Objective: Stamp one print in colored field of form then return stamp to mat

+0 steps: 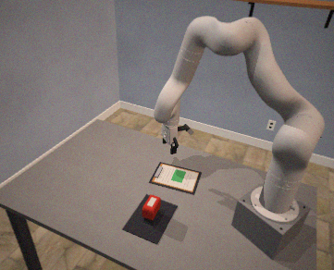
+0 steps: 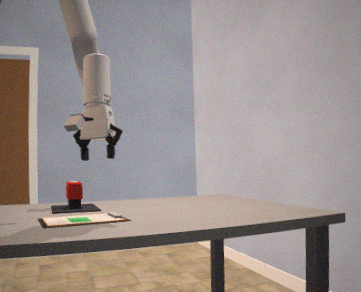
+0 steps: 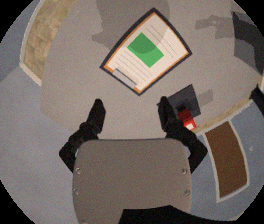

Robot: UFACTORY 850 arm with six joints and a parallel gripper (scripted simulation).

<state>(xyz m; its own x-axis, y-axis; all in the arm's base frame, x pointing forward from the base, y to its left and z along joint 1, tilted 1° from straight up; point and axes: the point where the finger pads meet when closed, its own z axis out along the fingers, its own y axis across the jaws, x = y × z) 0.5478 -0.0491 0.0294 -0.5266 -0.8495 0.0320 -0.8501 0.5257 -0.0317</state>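
Right now my hand is 90 mm past the red stamp, 290 mm to the right of it and 140 mm above it. From my hand the other things lie so: form: 40 mm behind, 10 mm to the right, 190 mm below; then mat: 90 mm behind, 290 mm to the left, 190 mm below.
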